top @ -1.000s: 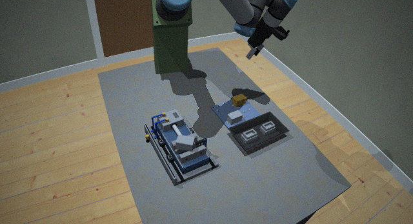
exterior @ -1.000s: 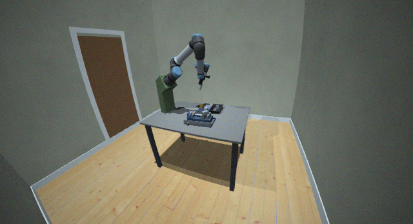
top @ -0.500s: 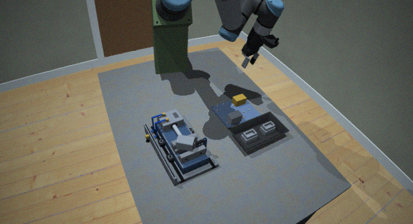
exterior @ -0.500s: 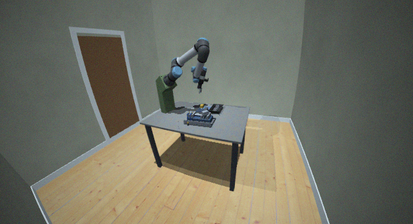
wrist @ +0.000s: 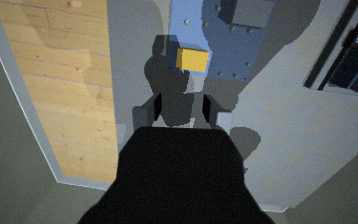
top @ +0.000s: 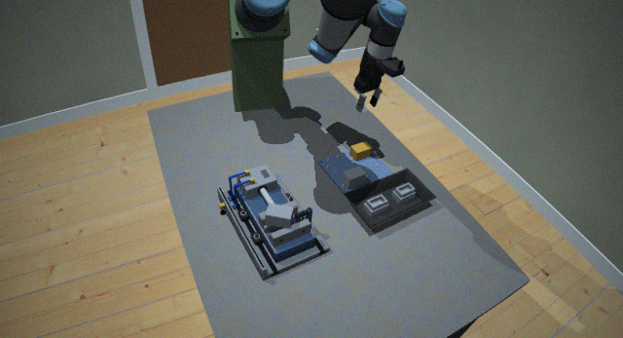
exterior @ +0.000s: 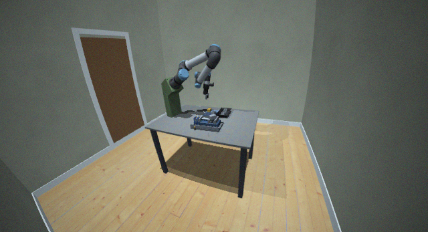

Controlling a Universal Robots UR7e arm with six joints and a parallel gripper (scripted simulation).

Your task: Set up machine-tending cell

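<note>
My gripper is now 170 mm above the brass blank, 20 mm to the left of it and 20 mm short of it. Also, from my hand: vise (410 mm to the right, 150 mm below, 70 mm ahead).
</note>
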